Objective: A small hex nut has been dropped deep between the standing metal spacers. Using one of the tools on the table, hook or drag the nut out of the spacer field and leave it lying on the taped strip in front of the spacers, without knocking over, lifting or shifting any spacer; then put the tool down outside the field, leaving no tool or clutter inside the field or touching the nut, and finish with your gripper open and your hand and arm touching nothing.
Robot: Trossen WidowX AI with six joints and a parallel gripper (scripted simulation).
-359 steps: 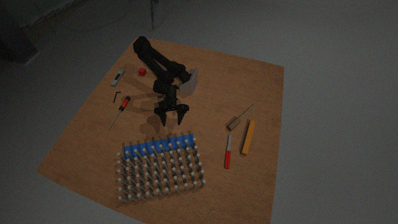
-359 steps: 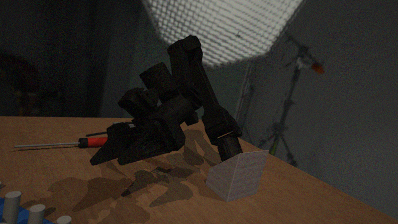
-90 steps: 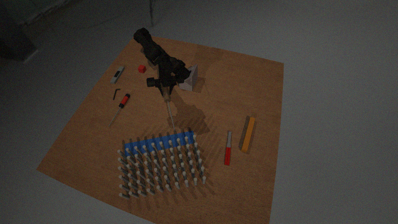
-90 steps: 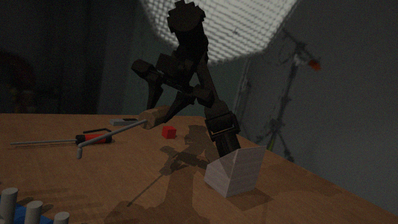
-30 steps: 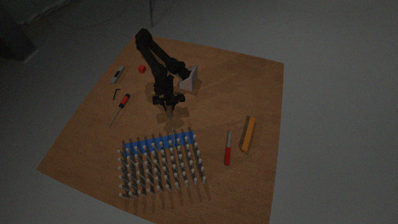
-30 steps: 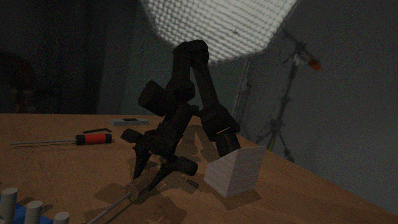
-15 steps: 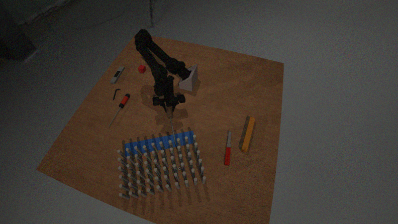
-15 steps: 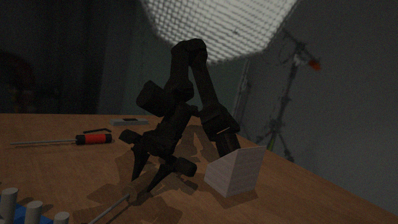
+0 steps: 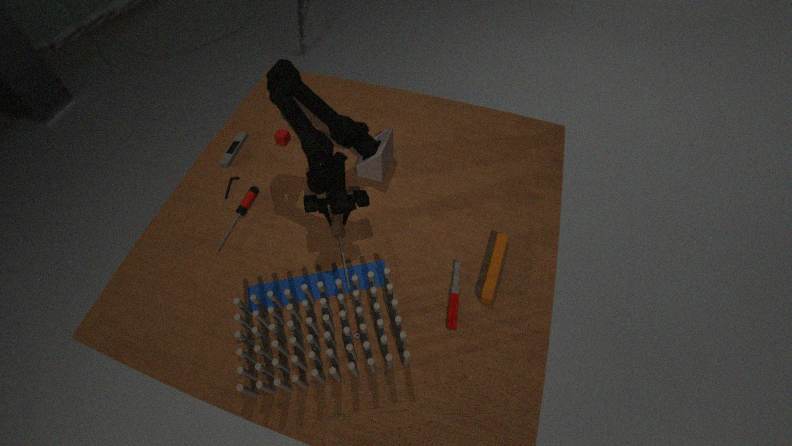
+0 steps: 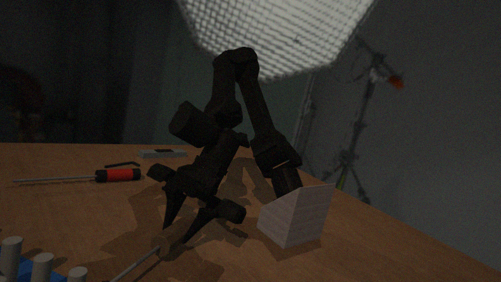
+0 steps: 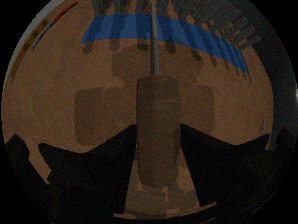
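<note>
The blue taped strip lies 190 mm ahead of my gripper tip and 30 mm below it. Also, from my gripper tip: black hex key (430 mm to the right, 80 mm behind, 30 mm below); then red-and-grey tool (390 mm to the left, 110 mm ahead, 30 mm below); then red cube (340 mm to the right, 310 mm behind, 10 mm below).
</note>
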